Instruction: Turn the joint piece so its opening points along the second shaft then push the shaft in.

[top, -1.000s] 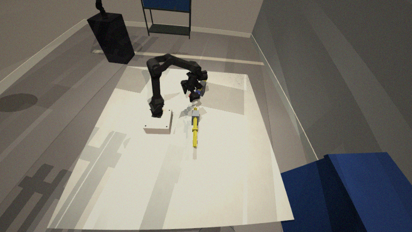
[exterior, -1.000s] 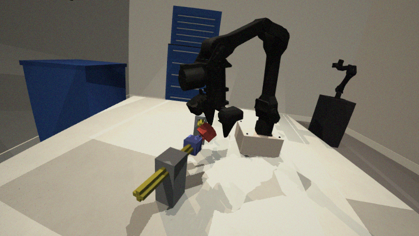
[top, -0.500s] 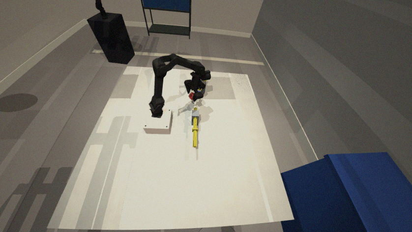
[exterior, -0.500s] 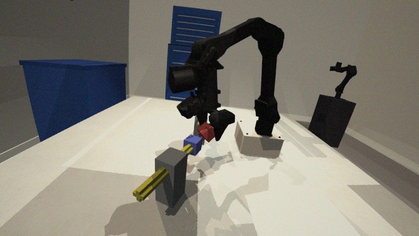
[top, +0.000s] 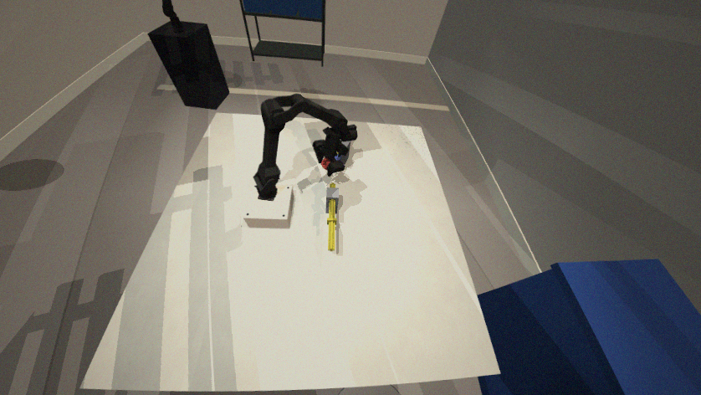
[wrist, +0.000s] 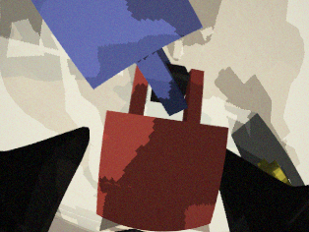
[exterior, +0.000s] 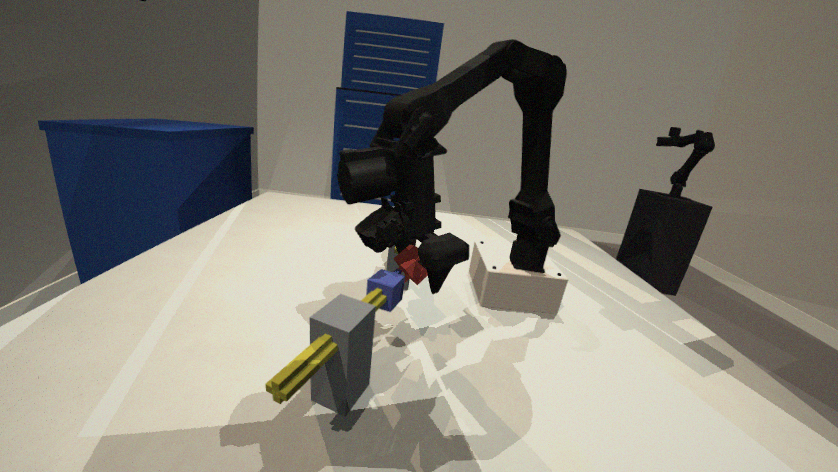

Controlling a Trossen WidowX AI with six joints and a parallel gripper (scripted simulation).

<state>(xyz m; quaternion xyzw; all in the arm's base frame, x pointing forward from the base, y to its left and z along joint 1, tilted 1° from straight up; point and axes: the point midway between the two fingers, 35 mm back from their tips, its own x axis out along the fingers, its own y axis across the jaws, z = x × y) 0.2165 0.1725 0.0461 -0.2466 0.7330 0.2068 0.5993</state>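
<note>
The red yoke is 2 cm ahead of my gripper tip, 1 cm to the left of it and 3 cm above it.
</note>
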